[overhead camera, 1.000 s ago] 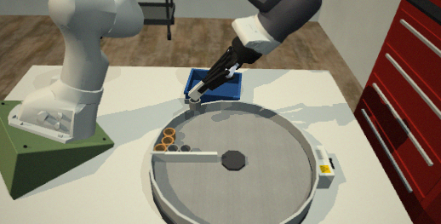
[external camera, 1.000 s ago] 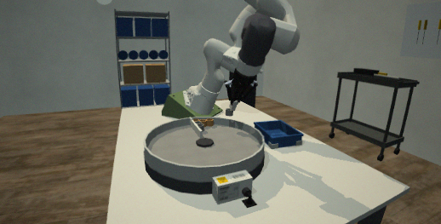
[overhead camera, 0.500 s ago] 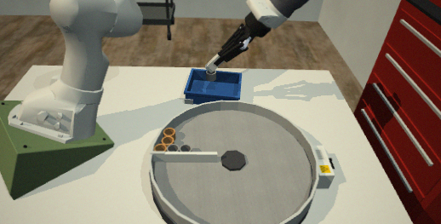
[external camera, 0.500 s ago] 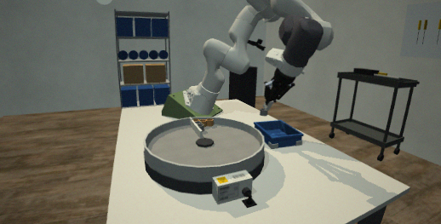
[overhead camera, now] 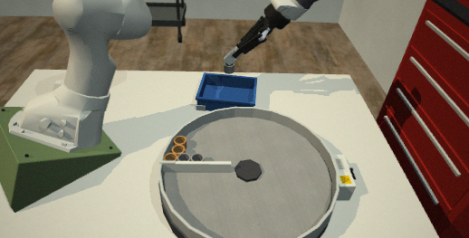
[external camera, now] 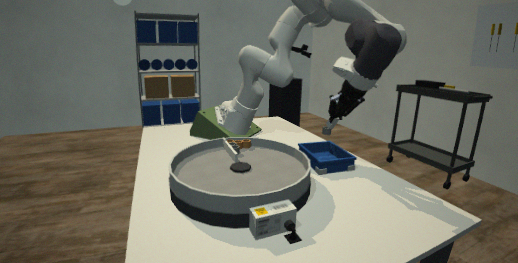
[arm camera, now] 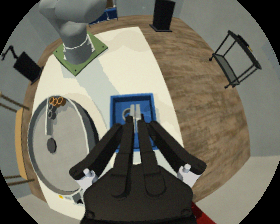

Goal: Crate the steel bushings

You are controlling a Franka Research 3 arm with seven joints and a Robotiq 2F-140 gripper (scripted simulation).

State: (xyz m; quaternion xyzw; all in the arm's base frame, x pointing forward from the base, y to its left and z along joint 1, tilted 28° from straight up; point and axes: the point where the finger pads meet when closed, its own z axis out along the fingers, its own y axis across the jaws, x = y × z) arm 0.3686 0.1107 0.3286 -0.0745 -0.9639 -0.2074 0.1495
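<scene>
Right now my hand is 14 cm above the blue crate, 2 cm past it and 1 cm to the left of it. Also, from my hand: turning table (36 cm to the right, 11 cm below).
</scene>
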